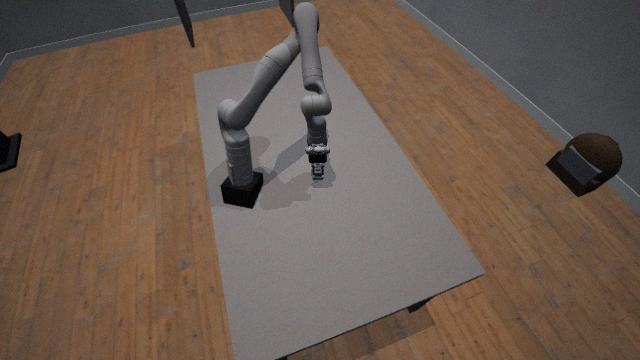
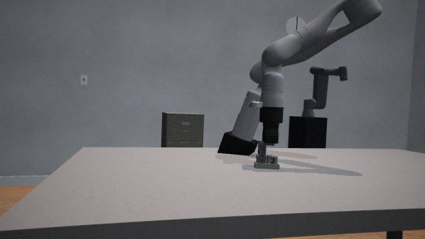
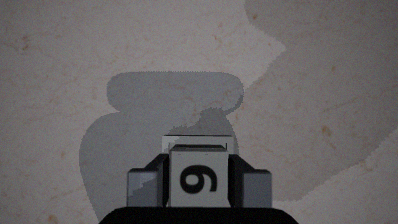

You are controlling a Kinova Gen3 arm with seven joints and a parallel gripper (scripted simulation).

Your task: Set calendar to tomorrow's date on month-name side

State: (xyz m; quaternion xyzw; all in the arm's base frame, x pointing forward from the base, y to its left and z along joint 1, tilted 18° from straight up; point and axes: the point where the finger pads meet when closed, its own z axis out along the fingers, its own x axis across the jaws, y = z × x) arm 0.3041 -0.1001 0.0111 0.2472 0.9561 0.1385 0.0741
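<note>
The calendar tray is 1 cm ahead of my hand, 2 cm to the left of it and 3 cm below it. The rest, counted from my hand: digit cube (1 cm below).
</note>
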